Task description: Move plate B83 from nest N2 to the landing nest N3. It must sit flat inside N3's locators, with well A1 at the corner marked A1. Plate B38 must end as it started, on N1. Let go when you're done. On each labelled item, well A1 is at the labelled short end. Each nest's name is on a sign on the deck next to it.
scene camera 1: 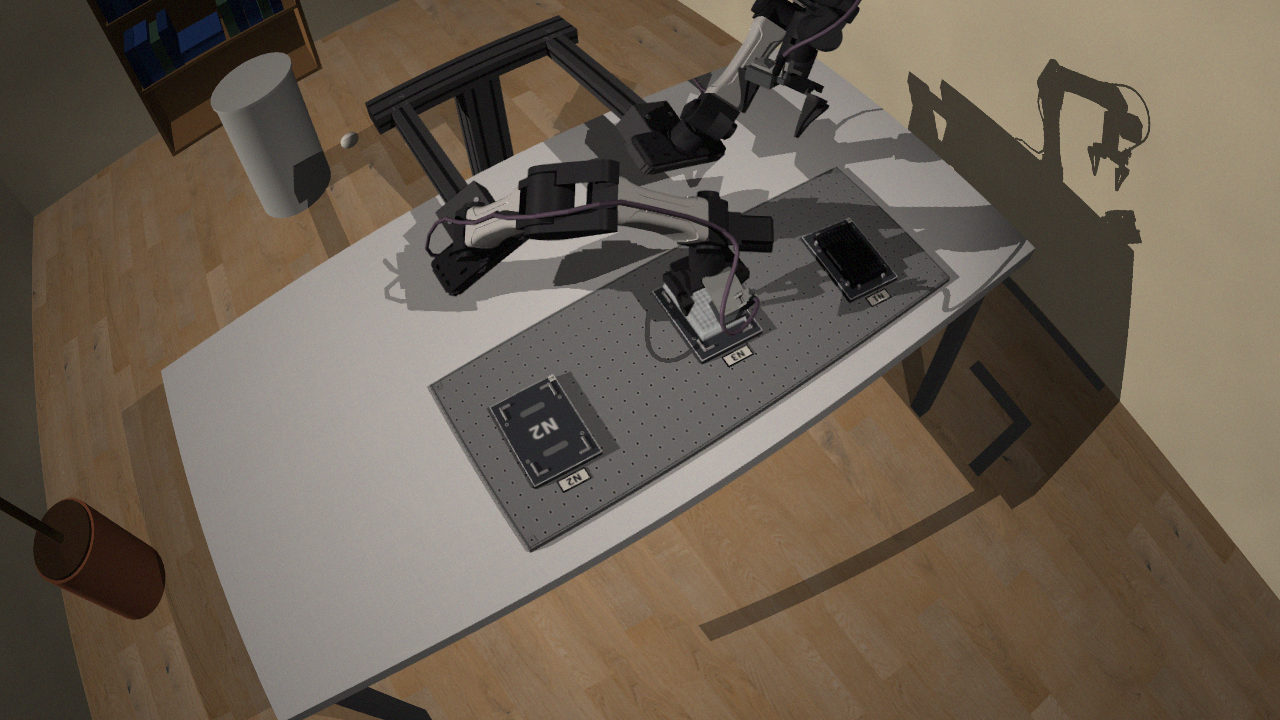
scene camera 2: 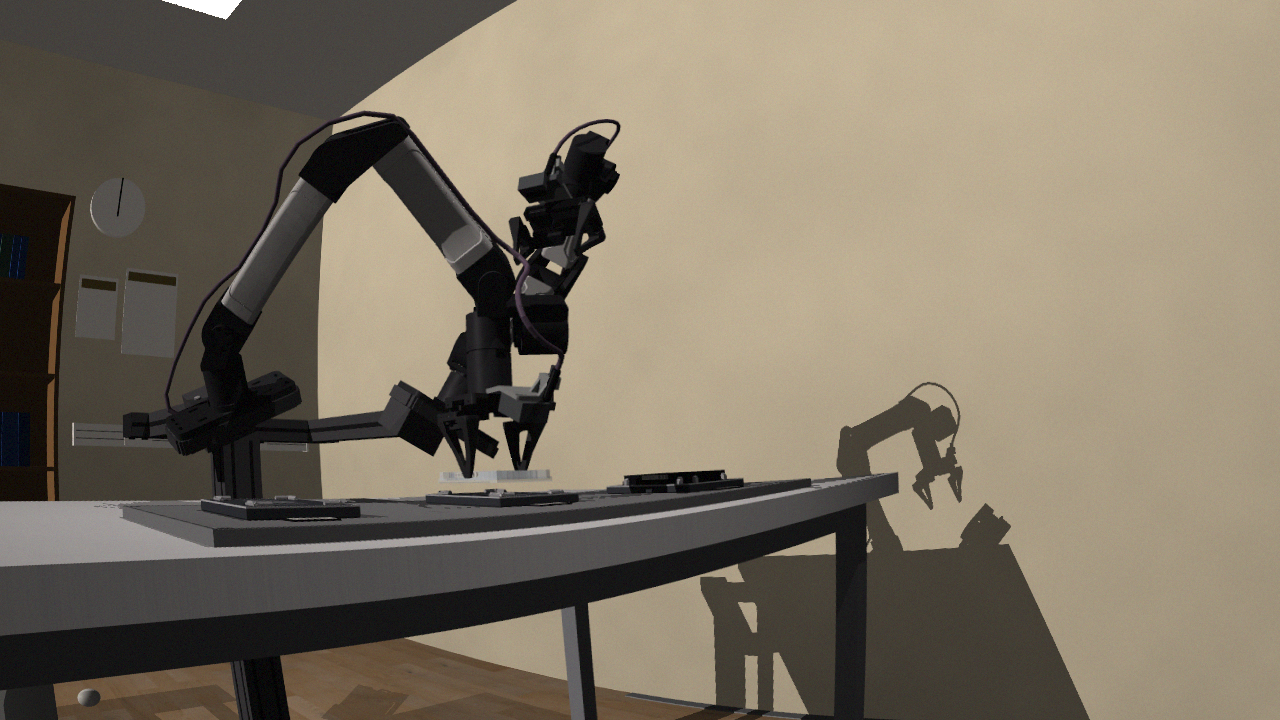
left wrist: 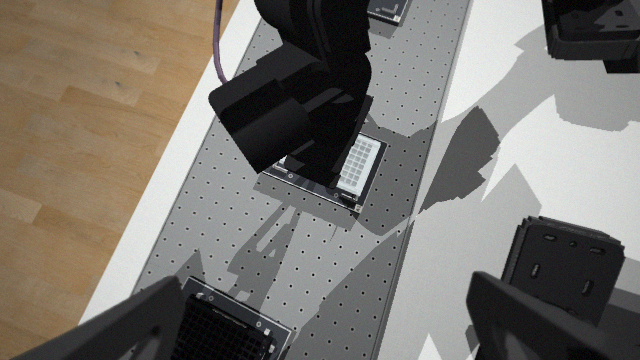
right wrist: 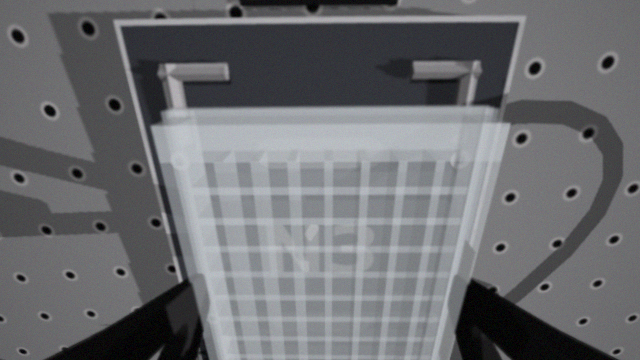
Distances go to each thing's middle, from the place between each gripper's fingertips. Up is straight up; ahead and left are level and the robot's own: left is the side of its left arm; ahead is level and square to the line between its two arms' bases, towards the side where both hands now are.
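The black plate B38 [scene camera 1: 853, 271] is 10 cm ahead of my left hand [scene camera 2: 545, 257], 14 cm to the left of it and 33 cm below it. Counting from my left hand again, the nest N3 [scene camera 2: 467, 501] is 5 cm ahead, 15 cm to the right and 34 cm below, while the nest N1 [scene camera 1: 889, 275] is 10 cm ahead, 14 cm to the left and 34 cm below. The clear plate B83 [scene camera 2: 497, 476] is 4 cm ahead of my left hand, 16 cm to the right of it and 32 cm below it.
From my right hand, the clear plate B83 is 1 cm below, and the black plate B38 is 6 cm ahead, 30 cm to the left and 2 cm below. The nest N1 is 6 cm ahead of my right hand, 30 cm to the left of it and 3 cm below it, and the nest N3 is 3 cm below my right hand.
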